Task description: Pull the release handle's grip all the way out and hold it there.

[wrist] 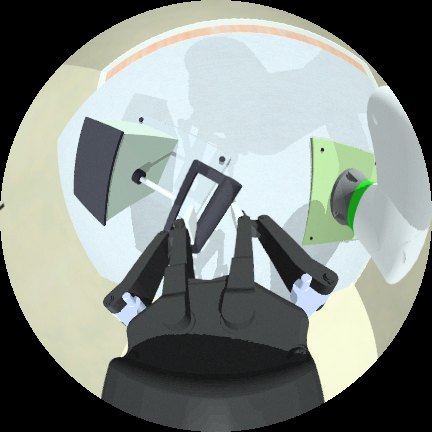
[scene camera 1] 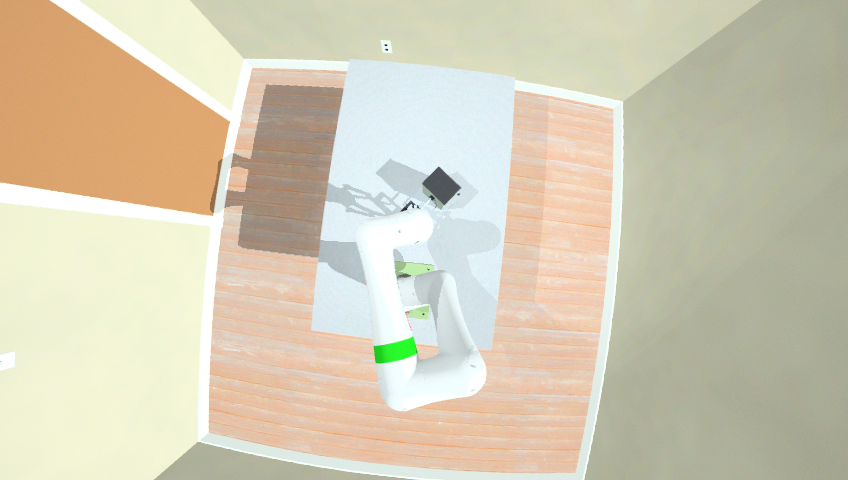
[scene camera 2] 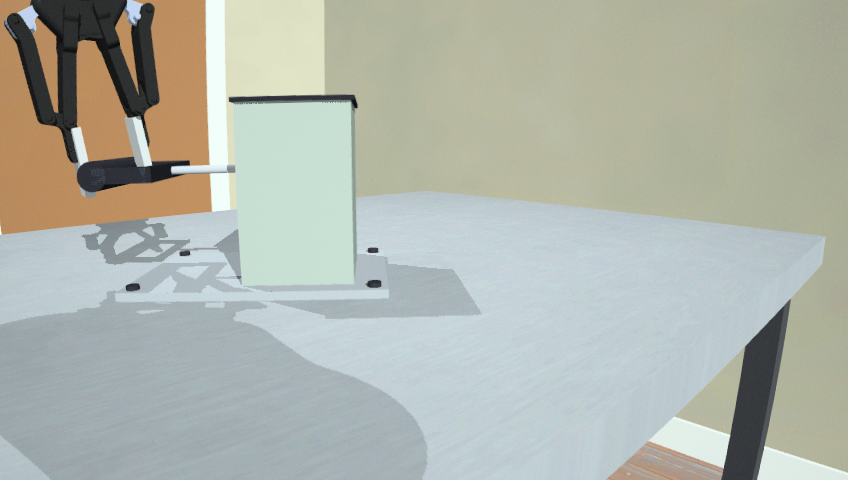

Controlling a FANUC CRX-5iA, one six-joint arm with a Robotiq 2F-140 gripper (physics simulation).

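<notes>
The release handle is a pale green box (scene camera 1: pixel 441 186) (scene camera 2: pixel 294 190) (wrist: pixel 142 162) with a dark top. A thin white rod (scene camera 2: pixel 199 169) (wrist: pixel 157 187) sticks out of its side, with a clear length showing between the box and the dark frame-shaped grip (scene camera 2: pixel 121 173) (wrist: pixel 225 194). My gripper (scene camera 2: pixel 111 161) (wrist: pixel 212 210) is shut on the grip's outer bar from above, one pale fingertip inside the frame opening and the other on the outer side. In scene camera 1 the arm hides most of the gripper. The rod's inner end is hidden in the box.
The box stands on a bolted base plate (scene camera 2: pixel 196 296) on the pale table (scene camera 1: pixel 428 118) (scene camera 2: pixel 595 285). My white arm (scene camera 1: pixel 386 285) (wrist: pixel 400 185) rises from a light green mounting plate (scene camera 1: pixel 422 267) (wrist: pixel 322 190) on the same table.
</notes>
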